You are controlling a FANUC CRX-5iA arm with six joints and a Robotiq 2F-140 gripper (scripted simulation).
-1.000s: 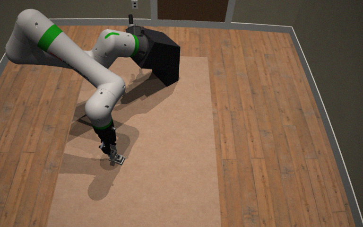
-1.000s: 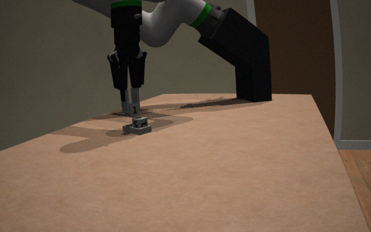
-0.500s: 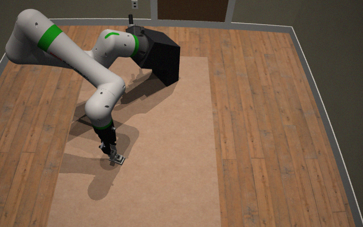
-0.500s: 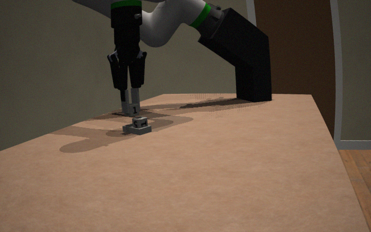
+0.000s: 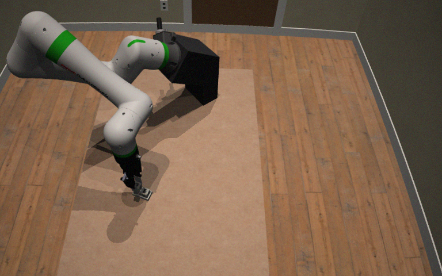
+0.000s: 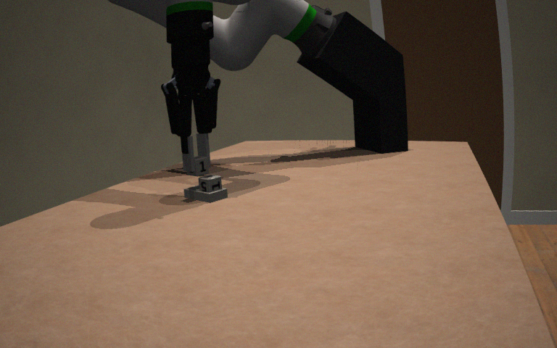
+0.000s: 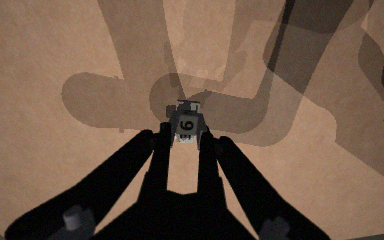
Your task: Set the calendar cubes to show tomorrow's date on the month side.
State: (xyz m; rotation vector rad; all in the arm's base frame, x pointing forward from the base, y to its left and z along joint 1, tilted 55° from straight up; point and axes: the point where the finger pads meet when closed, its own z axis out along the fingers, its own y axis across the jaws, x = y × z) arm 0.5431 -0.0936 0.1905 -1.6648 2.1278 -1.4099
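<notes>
The grey calendar tray is 10 mm ahead of my hand, 20 mm to the left of it and 80 mm below it. Round my hand: grey number cube (30 mm below).
</notes>
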